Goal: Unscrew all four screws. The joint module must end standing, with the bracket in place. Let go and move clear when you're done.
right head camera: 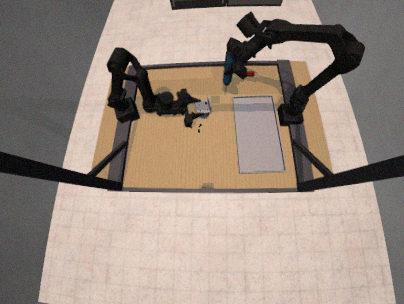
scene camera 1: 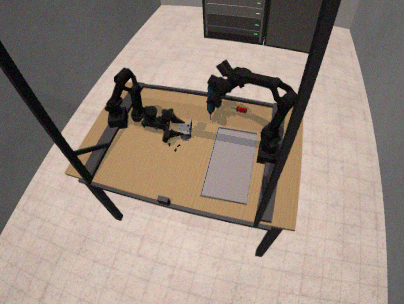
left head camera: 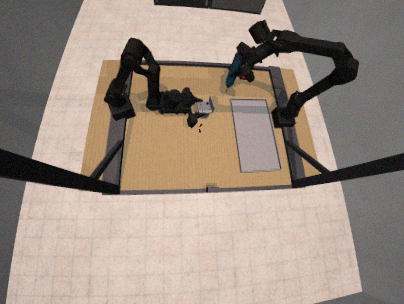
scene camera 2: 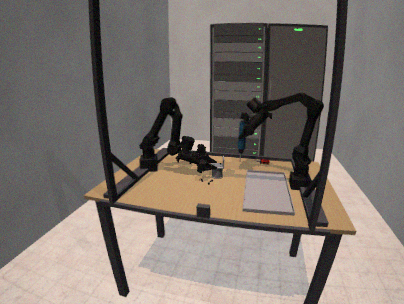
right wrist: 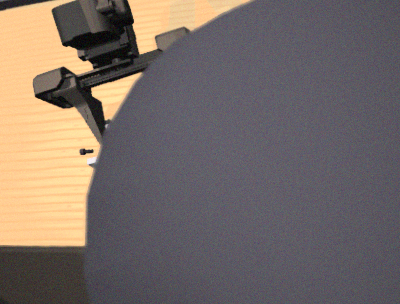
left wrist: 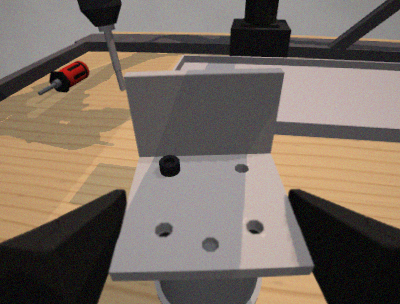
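Pixels of known places: left gripper, fingertip midpoint: (right head camera: 202, 107) (scene camera 1: 184, 128) (left head camera: 204, 107) (scene camera 2: 216, 165) (left wrist: 208, 199); right gripper, fingertip midpoint: (right head camera: 224, 70) (scene camera 1: 207, 99) (left head camera: 229, 72) (scene camera 2: 238, 138) (right wrist: 232, 200); left arm's base at its link origin: (right head camera: 123, 107) (scene camera 1: 116, 114) (left head camera: 119, 103) (scene camera 2: 148, 157); right arm's base at its link origin: (right head camera: 292, 112) (scene camera 1: 268, 150) (left head camera: 286, 115) (scene camera 2: 300, 176) (left wrist: 259, 23).
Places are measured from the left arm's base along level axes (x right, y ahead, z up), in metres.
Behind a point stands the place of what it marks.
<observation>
A grey L-shaped bracket (left wrist: 205, 200) @[x 0.170, y 0.379, z -0.008 m] (right head camera: 202, 106) @[x 0.165, y 0.380, z -0.009 m] lies on the upright round joint module (left wrist: 209, 290) @[x 0.165, y 0.354, z -0.036 m] (scene camera 2: 217, 173) @[x 0.199, y 0.377, z -0.043 m]. One black screw (left wrist: 170, 165) @[x 0.158, y 0.399, z -0.002 m] sits at the plate's far-left corner by the upright wall; the other holes show no screw. Several loose black screws (left head camera: 200, 128) @[x 0.249, y 0.321, z -0.066 m] (scene camera 1: 176, 146) @[x 0.235, y 0.331, z -0.069 m] (scene camera 2: 206, 181) @[x 0.258, y 0.318, z -0.064 m] lie on the table beside the module. My left gripper (left wrist: 208, 199) @[x 0.171, y 0.379, z -0.008 m] is shut on the bracket's sides. My right gripper (right head camera: 234, 60) is shut on a blue screwdriver (right head camera: 228, 70) (scene camera 1: 210, 101) (scene camera 2: 242, 137), which points down beyond the bracket. Its shaft (left wrist: 115, 60) @[x 0.130, y 0.521, z 0.014 m] shows in the left wrist view. A large grey round surface hides much of the right wrist view.
A red screwdriver (left wrist: 72, 75) @[x 0.046, y 0.704, z -0.054 m] (scene camera 1: 242, 109) @[x 0.048, y 0.721, z -0.048 m] (scene camera 2: 264, 161) @[x 0.050, y 0.712, z -0.052 m] lies at the back right of the table. A shallow grey tray (left head camera: 256, 135) @[x 0.395, y 0.592, z -0.070 m] (scene camera 1: 227, 165) @[x 0.391, y 0.569, z -0.069 m] (scene camera 2: 267, 192) @[x 0.405, y 0.583, z -0.070 m] lies at the right. Dark frame rails border the table, and a small dark block (scene camera 2: 203, 210) @[x 0.562, y 0.244, z -0.032 m] is on the front edge.
</observation>
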